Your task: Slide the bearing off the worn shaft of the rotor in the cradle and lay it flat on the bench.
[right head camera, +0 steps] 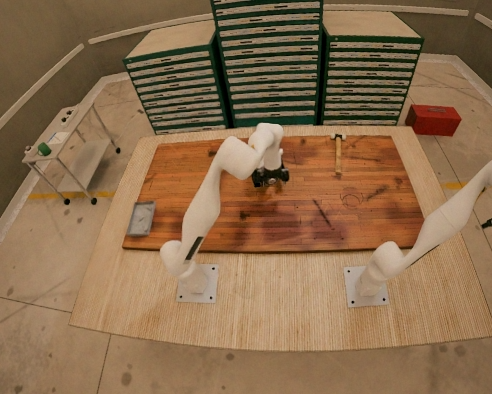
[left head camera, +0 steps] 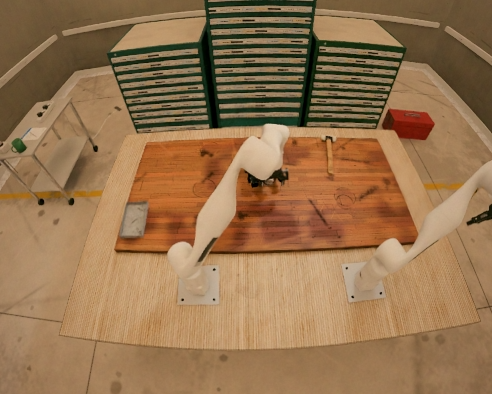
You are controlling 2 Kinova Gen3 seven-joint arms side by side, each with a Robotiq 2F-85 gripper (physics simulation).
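Frame: origin at the left arm's base, x ahead, y left, z up, level; metres.
Where they show: left gripper, fingertip midpoint: (right head camera: 273,184) (left head camera: 272,184); right gripper, fingertip midpoint: (right head camera: 488,225) (left head camera: 472,222); left arm's base, link origin: (right head camera: 197,282) (left head camera: 198,284); right arm's base, link origin: (right head camera: 366,285) (left head camera: 363,280).
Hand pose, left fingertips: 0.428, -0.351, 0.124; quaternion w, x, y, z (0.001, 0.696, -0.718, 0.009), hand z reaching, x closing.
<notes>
Each offset is from my left fingertips to the top centre of the thing, as dx, dy, dz. "*": to the spot under its first point. Level surfaces: height alone.
My left arm reaches over the middle back of the wooden bench top @(dz -0.096) (left head camera: 165,220) (right head camera: 175,235). My left gripper (left head camera: 268,181) (right head camera: 271,183) is low there, pointing down, and its wrist covers most of it. Dark parts @(* +0.069, -0.064, -0.008) (left head camera: 284,174) (right head camera: 284,175) show on both sides below the wrist; I cannot separate the fingers from the cradle. A small round light part shows between them in the right head camera. The rotor, its shaft and the bearing are hidden or too small to make out. My right gripper (left head camera: 468,221) (right head camera: 484,225) is at the right edge, off the bench; its fingers are too unclear to judge.
A grey tray (left head camera: 134,220) (right head camera: 141,219) lies at the left of the bench top. A hammer @(+0.277, -0.375, -0.061) (left head camera: 329,157) (right head camera: 338,157) lies at the back right. Green drawer cabinets @(* +1.171, -0.051, -0.519) (left head camera: 260,121) (right head camera: 275,120) stand behind the bench. A red toolbox (left head camera: 407,126) (right head camera: 432,122) stands on the floor at the right.
</notes>
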